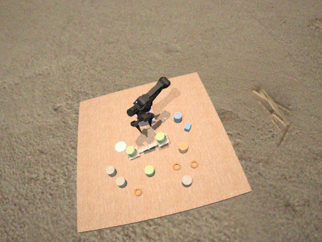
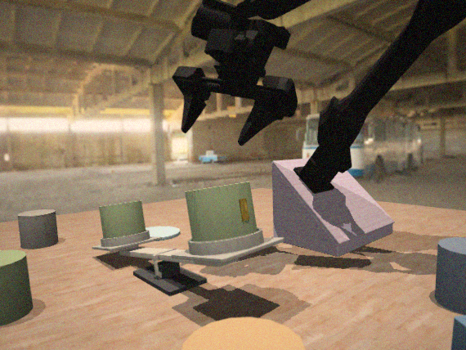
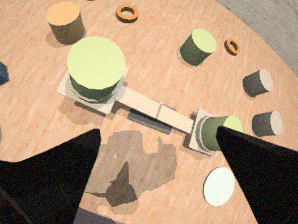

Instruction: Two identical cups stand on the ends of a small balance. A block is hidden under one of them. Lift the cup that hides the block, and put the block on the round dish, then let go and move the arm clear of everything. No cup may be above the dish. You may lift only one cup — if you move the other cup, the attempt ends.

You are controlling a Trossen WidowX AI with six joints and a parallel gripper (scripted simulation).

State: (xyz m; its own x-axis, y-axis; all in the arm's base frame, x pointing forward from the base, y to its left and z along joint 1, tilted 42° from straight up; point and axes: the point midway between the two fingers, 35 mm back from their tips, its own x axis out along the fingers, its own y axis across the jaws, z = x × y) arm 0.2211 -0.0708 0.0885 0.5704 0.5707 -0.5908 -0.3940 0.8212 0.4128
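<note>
The small block lies 160 mm to the right of my gripper tip, 150 mm below it and 70 mm ahead of it. Also, from my gripper tip: pale round dish 260 mm to the right, 190 mm below, 30 mm behind; then small balance 150 mm below, 60 mm ahead, 30 mm to the right; then orange cylinder 260 mm to the left, 160 mm below, 160 mm ahead.
</note>
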